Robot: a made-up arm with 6 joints. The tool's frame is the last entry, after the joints.
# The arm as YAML. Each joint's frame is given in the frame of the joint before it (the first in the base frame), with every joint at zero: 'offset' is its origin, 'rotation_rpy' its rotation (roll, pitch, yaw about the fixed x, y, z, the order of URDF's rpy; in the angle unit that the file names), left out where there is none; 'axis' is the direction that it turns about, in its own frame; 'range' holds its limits. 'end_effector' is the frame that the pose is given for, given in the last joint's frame.
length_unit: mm
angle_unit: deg
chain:
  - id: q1
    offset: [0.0, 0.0, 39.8]
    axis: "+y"
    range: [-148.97, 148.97]
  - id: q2
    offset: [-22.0, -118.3, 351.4]
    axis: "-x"
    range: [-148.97, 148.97]
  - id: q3
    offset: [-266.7, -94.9, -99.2]
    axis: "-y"
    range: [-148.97, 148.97]
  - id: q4
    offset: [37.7, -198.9, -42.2]
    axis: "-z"
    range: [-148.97, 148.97]
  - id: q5
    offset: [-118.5, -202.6, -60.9]
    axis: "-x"
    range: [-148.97, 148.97]
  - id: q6
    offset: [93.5, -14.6, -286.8]
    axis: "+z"
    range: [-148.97, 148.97]
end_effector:
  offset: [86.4, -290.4, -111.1]
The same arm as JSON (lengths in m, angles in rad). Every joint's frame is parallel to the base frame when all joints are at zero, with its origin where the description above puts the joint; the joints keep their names.
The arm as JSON. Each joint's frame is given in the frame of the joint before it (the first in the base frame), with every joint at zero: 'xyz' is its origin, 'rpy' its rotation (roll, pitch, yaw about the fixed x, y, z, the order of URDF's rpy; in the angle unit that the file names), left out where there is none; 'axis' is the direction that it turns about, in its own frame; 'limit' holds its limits. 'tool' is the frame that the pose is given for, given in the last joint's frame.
{"units": {"length": "m", "angle": "rad"}, "joints": [{"name": "q1", "type": "revolute", "origin": {"xyz": [0.0, 0.0, 0.0398]}, "axis": [0.0, 1.0, 0.0], "limit": {"lower": -2.6, "upper": 2.6}}, {"name": "q2", "type": "revolute", "origin": {"xyz": [-0.022, -0.1183, 0.3514]}, "axis": [-1.0, 0.0, 0.0], "limit": {"lower": -2.6, "upper": 2.6}}, {"name": "q3", "type": "revolute", "origin": {"xyz": [-0.2667, -0.0949, -0.0992]}, "axis": [0.0, -1.0, 0.0], "limit": {"lower": -2.6, "upper": 2.6}}, {"name": "q4", "type": "revolute", "origin": {"xyz": [0.0377, -0.1989, -0.0422]}, "axis": [0.0, 0.0, -1.0], "limit": {"lower": -2.6, "upper": 2.6}}, {"name": "q5", "type": "revolute", "origin": {"xyz": [-0.1185, -0.2026, -0.0609]}, "axis": [-1.0, 0.0, 0.0], "limit": {"lower": -2.6, "upper": 2.6}}, {"name": "q6", "type": "revolute", "origin": {"xyz": [0.0935, -0.0146, -0.2868]}, "axis": [0.0, 0.0, 1.0], "limit": {"lower": -2.6, "upper": 2.6}}], "tool": {"origin": {"xyz": [0.0864, -0.2904, -0.1111]}}}
